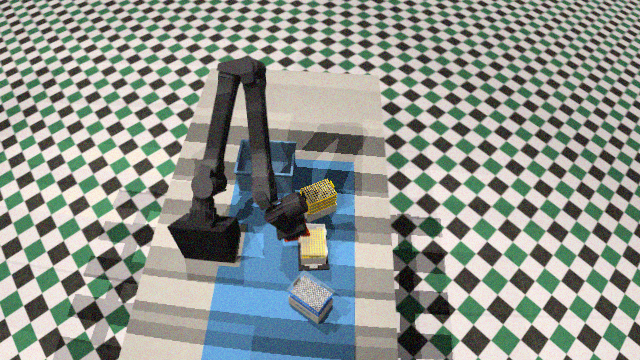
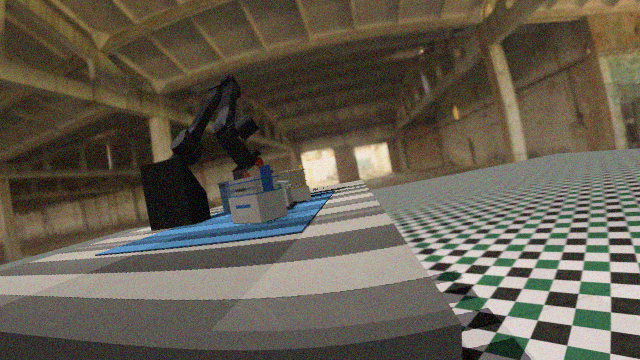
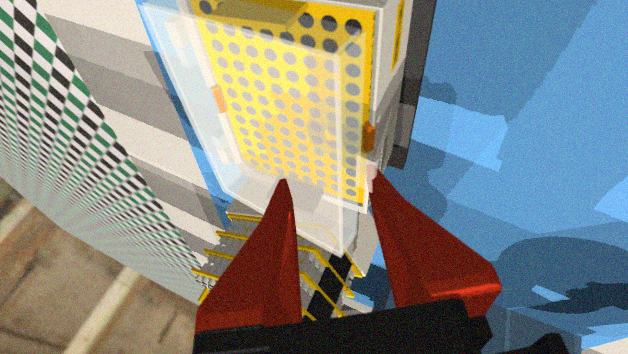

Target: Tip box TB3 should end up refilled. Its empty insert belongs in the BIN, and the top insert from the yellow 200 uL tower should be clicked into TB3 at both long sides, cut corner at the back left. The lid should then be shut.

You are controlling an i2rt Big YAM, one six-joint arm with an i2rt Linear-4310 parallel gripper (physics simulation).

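Observation:
Tip box TB3 (image 1: 313,260) (image 3: 387,60) stands on the blue mat. It holds a yellow insert (image 1: 313,242) (image 3: 300,95); I cannot tell whether tips fill it. A clear lid (image 3: 200,150) lies over the insert and looks shut. The yellow 200 uL tower (image 1: 321,196) (image 3: 225,245) stands behind TB3, with several stacked layers. My gripper (image 1: 297,235) (image 2: 252,169) (image 3: 327,180) is at TB3's back end. Its red fingers stand part-way apart, the left one over the lid's back edge, the right one by the right side. No clasped object is clearly visible. The BIN (image 1: 246,181) is an open blue box.
A white tip box with a blue band (image 1: 310,300) (image 2: 257,207) stands at an angle in front of TB3. The black arm base (image 1: 207,242) (image 2: 175,195) stands left of the mat (image 1: 240,310) (image 2: 200,237). The BIN is behind the arm's forearm.

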